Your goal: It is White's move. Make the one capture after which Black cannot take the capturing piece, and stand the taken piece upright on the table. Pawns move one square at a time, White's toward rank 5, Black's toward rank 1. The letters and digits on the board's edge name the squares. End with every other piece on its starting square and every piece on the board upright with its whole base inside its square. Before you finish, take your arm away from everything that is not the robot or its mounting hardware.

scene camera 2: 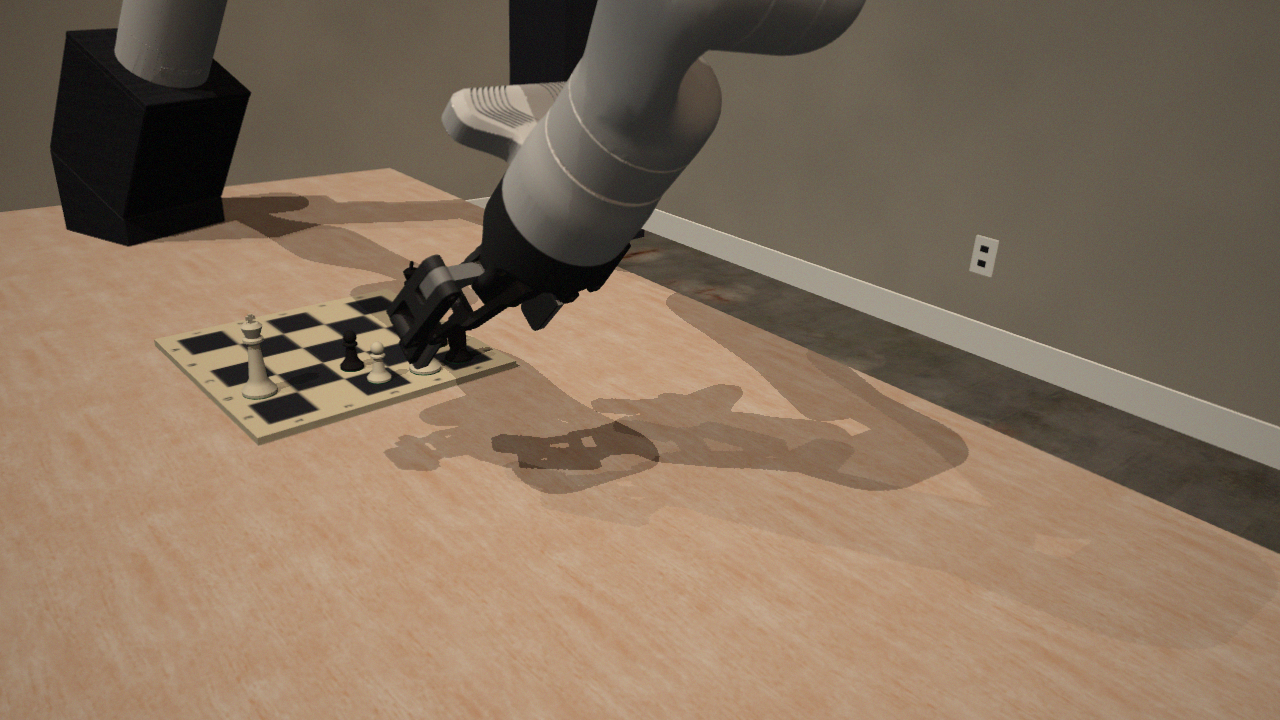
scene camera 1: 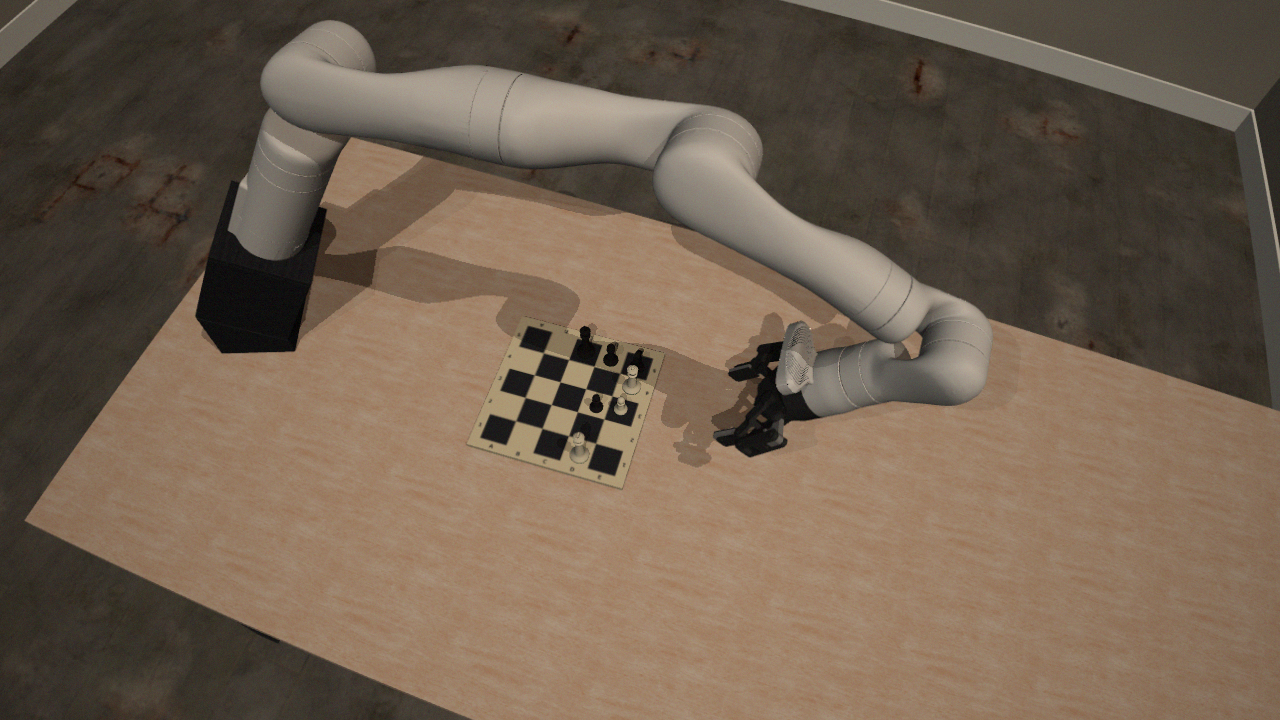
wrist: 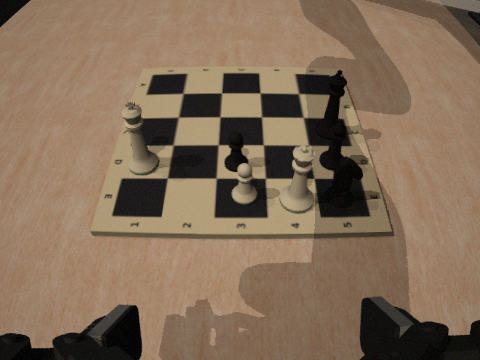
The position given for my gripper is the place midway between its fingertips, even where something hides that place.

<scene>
I see my gripper (scene camera 2: 474, 336), a white queen (wrist: 297, 198), a white king (wrist: 142, 162), a black king (wrist: 337, 83), a white pawn (wrist: 244, 193) and a chessboard (scene camera 1: 541, 395).
My gripper is seen too in scene camera 1 (scene camera 1: 725, 406) and in the wrist view (wrist: 250, 329).
</scene>
